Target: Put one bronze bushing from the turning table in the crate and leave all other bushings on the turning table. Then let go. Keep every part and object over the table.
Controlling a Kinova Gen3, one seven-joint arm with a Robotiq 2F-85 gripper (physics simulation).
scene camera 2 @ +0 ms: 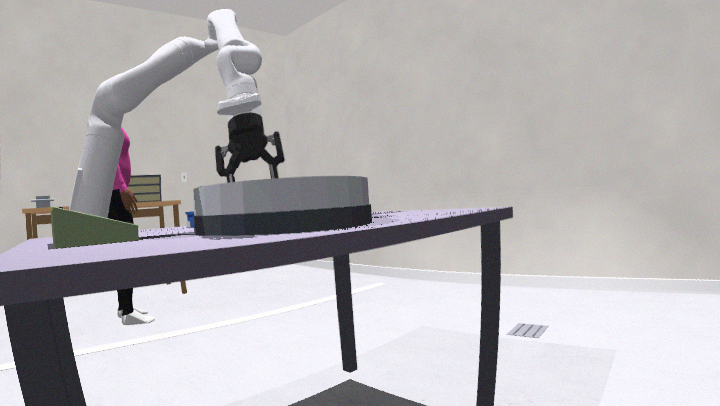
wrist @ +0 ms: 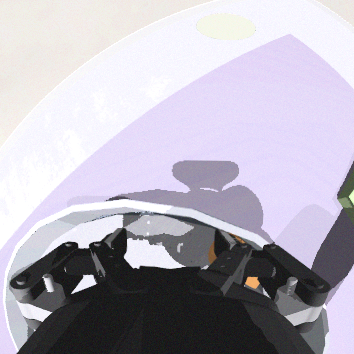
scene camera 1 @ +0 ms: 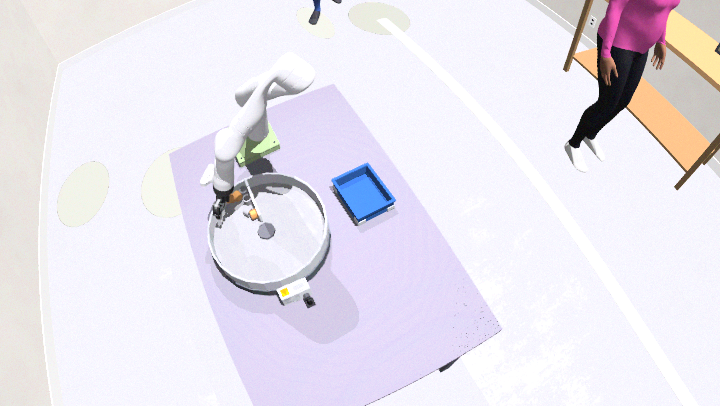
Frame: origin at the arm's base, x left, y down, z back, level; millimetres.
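Where they show: gripper, between the fingertips: (scene camera 2: 254,189) (wrist: 170,239) (scene camera 1: 222,209); arm's base, origin of its link: (scene camera 2: 88,216) (scene camera 1: 258,131).
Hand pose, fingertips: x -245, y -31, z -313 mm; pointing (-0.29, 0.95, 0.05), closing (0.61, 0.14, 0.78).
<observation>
Things, the pixels of their centre, and the offset from my fingertips. "pt": a spot on its surface instead.
- bronze piece, middle of its body: (wrist: 231,254) (scene camera 1: 230,198) dx +43, dy +5, dz +33 mm
- blue crate, middle of its body: (scene camera 2: 219,217) (scene camera 1: 363,193) dx +482, dy +61, dz -141 mm
- thin bar, a spot on its surface: (scene camera 1: 253,199) pt dx +120, dy -15, dz -29 mm
- grey hub, middle of its body: (scene camera 1: 266,230) dx +118, dy +29, dz -139 mm
- white control box, a spot on its surface: (scene camera 1: 300,287) pt dx +138, dy +27, dz -379 mm
- black knob, a spot on its surface: (scene camera 1: 309,301) pt dx +144, dy +62, dz -420 mm
The turning table (scene camera 1: 326,226) (scene camera 2: 282,196) (wrist: 125,205) is a round grey pan with a raised rim. Orange-bronze pieces lie in it near the arm: one bronze piece (scene camera 1: 235,196) (wrist: 212,252) by the rim and a smaller one (scene camera 1: 253,214) (wrist: 252,282) nearer the hub. Small grey parts (scene camera 1: 246,198) lie beside them. My gripper (scene camera 1: 218,217) (scene camera 2: 252,178) (wrist: 170,239) is open, pointing down inside the rim, with the bronze pieces to one side of it. Its fingertips are partly hidden by the rim in the second scene view. The blue crate (scene camera 1: 349,176) (scene camera 2: 190,218) stands apart from the turning table; its inside looks empty.
A thin bar (scene camera 1: 253,199) runs from the rim towards the grey hub (scene camera 1: 266,230). A white control box (scene camera 1: 300,287) and a black knob (scene camera 1: 309,301) sit at the pan's outer side. The green arm base (scene camera 1: 269,146) (scene camera 2: 90,232) stands behind. A person in pink (scene camera 1: 636,25) stands off the table.
</observation>
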